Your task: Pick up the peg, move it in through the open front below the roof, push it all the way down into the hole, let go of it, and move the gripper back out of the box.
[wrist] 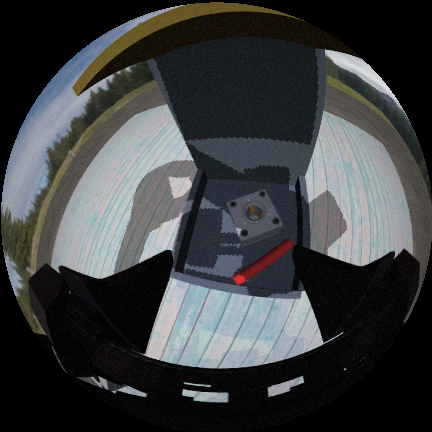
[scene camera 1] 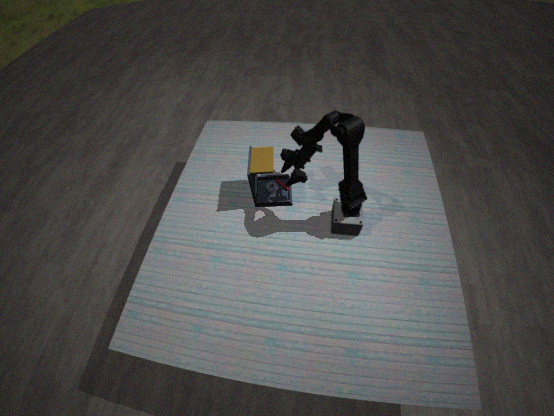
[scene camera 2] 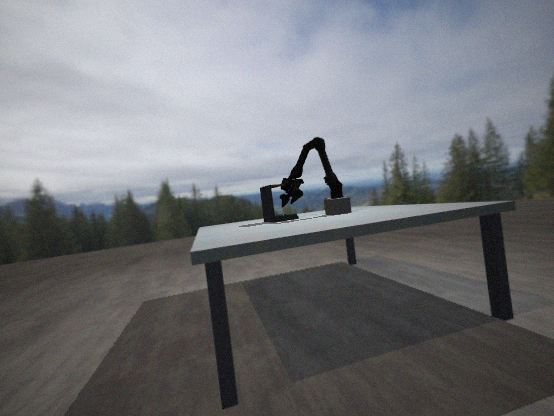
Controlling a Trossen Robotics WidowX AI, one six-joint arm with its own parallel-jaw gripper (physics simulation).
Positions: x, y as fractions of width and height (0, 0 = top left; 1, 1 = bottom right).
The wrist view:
my gripper: 0.54, 0.59
red peg: 0.63, 0.59, on a box
box: 0.50, 0.59
